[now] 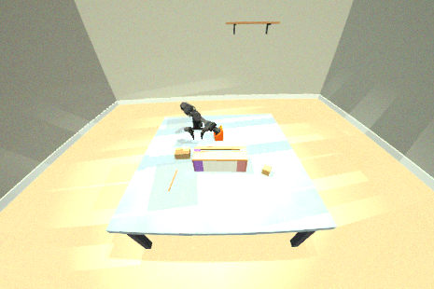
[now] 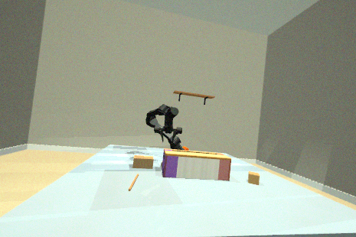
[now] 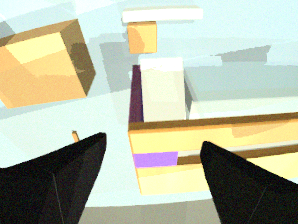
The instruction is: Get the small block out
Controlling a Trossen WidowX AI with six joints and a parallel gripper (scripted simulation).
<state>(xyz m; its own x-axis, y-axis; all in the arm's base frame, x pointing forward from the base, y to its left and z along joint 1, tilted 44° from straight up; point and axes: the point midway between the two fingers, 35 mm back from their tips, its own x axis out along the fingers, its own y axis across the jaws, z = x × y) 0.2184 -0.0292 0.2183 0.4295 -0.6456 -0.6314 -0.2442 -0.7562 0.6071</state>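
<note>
The tan block is 15 cm below my gripper tip and 2 cm behind it. Round my gripper tip: box (16 cm to the left, 10 cm below, 8 cm ahead); thin yellow stick (23 cm ahead, 19 cm to the right, 16 cm below).
</note>
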